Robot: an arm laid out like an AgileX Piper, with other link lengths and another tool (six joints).
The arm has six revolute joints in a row. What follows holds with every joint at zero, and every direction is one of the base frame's. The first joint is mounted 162.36 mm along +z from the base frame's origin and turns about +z. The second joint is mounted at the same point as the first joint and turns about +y. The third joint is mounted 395.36 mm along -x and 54.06 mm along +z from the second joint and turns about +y. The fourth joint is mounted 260.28 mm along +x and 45.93 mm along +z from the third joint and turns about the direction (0.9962, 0, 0.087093). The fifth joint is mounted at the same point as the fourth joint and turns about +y. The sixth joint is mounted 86.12 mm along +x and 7.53 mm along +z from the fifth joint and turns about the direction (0.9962, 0, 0.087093). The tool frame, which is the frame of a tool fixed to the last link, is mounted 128.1 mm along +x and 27 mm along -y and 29.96 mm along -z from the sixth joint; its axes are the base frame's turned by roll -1.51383, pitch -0.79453 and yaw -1.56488 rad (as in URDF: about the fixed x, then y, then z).
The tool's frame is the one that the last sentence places.
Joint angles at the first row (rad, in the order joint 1, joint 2, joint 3, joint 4, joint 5, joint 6):
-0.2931 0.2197 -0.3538 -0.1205 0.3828 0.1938
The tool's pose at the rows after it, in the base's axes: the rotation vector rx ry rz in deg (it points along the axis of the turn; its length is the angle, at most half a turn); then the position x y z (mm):
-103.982 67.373 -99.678 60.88 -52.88 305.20
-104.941 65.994 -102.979 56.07 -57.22 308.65
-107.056 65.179 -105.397 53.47 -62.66 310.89
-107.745 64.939 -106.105 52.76 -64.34 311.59
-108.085 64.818 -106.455 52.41 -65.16 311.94
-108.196 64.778 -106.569 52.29 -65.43 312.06
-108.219 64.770 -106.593 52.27 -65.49 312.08
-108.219 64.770 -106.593 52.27 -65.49 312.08
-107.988 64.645 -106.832 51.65 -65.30 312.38
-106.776 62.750 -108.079 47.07 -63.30 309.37
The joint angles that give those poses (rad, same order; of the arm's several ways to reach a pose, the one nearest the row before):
-0.2931 0.1851 -0.3467 -0.1206 0.3829 0.1939
-0.2932 0.1643 -0.3467 -0.1682 0.3814 0.1938
-0.2931 0.1620 -0.3467 -0.2201 0.3814 0.1938
-0.2931 0.1620 -0.3467 -0.2361 0.3814 0.1938
-0.2932 0.1620 -0.3467 -0.2439 0.3814 0.1937
-0.2931 0.1619 -0.3467 -0.2465 0.3814 0.1938
-0.2931 0.1620 -0.3467 -0.2471 0.3814 0.1939
-0.2931 0.1620 -0.3467 -0.2471 0.3814 0.1939
-0.2932 0.1576 -0.3467 -0.2470 0.3814 0.1938
-0.2777 0.1160 -0.3336 -0.2504 0.3814 0.1937

